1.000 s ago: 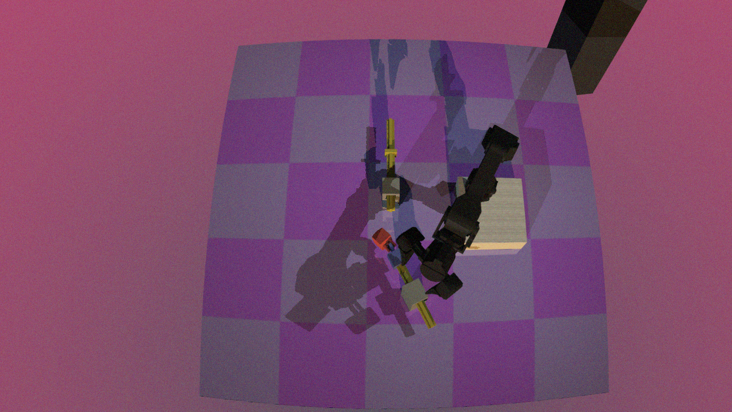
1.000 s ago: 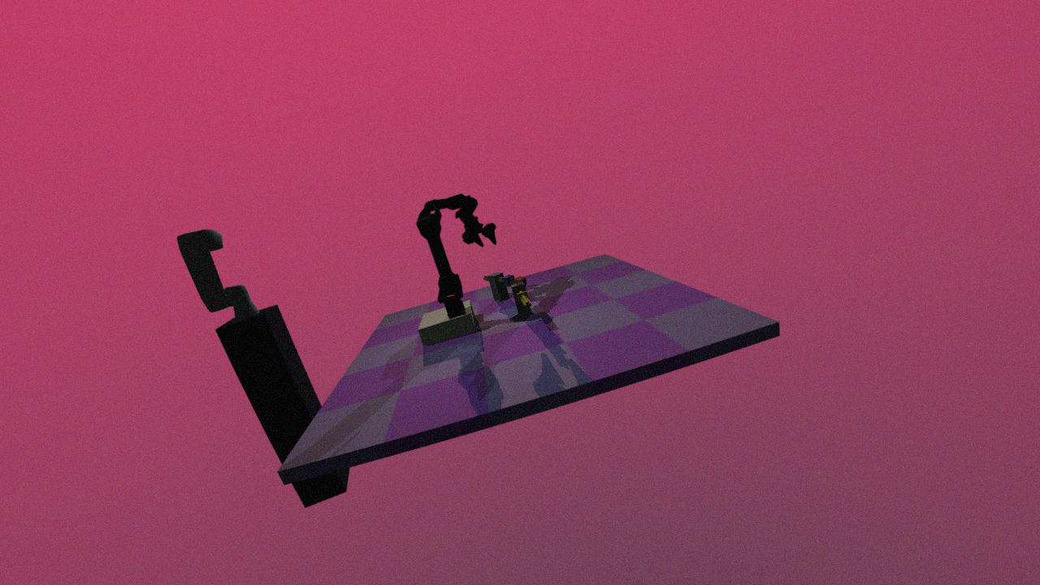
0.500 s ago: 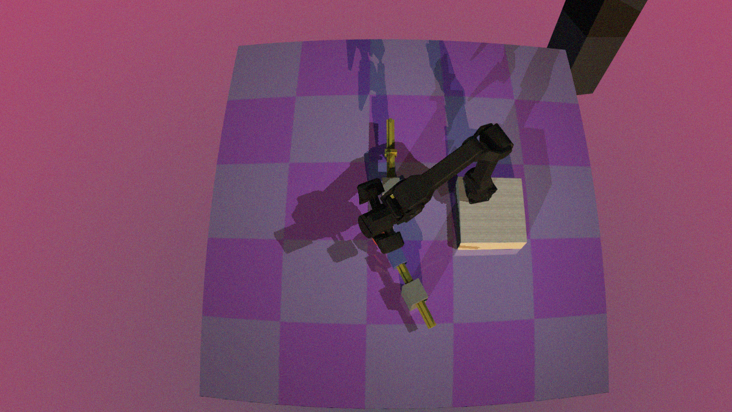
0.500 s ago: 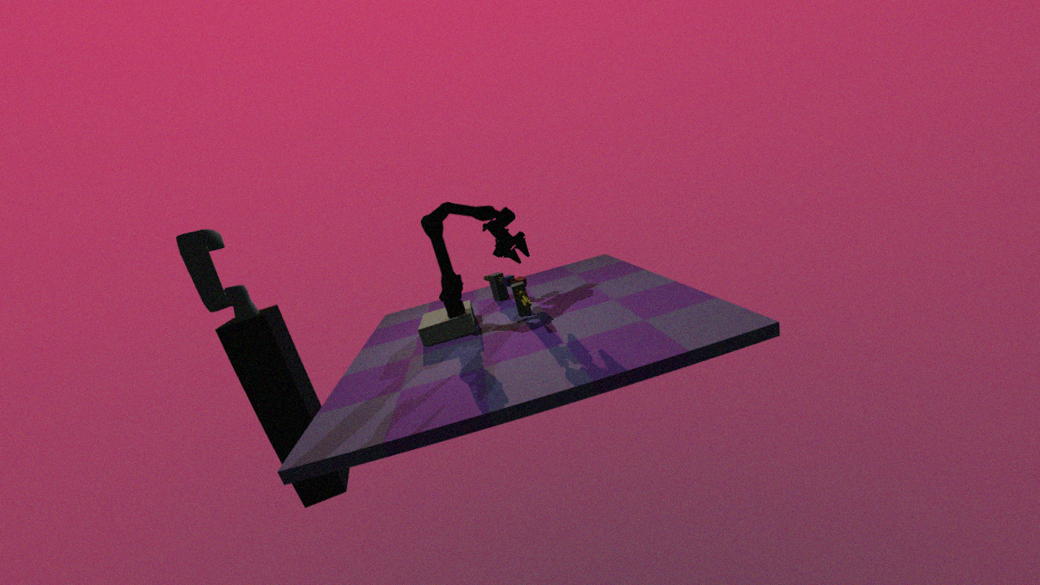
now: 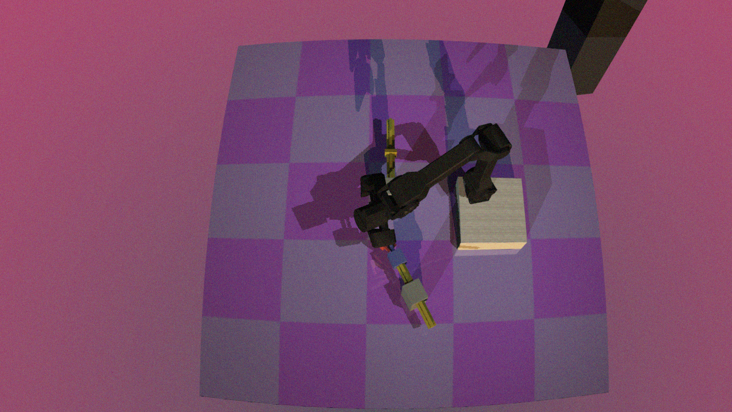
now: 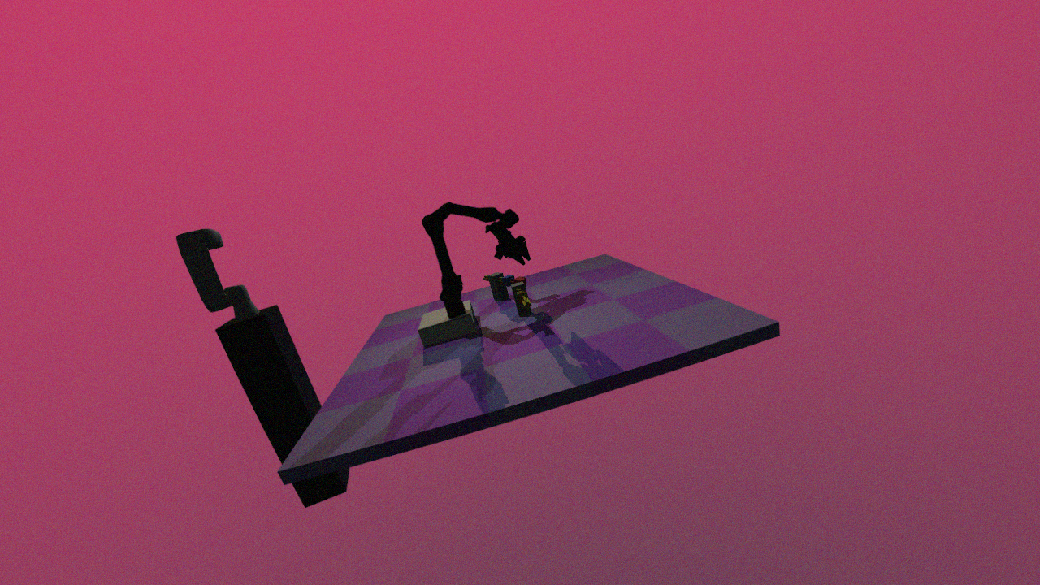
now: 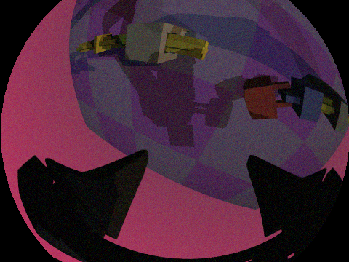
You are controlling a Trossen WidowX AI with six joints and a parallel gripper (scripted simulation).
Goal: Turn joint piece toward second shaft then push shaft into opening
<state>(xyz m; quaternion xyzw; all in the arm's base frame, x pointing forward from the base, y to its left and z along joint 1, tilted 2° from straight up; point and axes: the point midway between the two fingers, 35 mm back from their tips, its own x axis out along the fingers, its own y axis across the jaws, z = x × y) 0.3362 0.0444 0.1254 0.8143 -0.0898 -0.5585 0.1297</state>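
Right now my gripper tip is 4 cm past the red square joint piece, 6 cm to the right of it and 9 cm above it.
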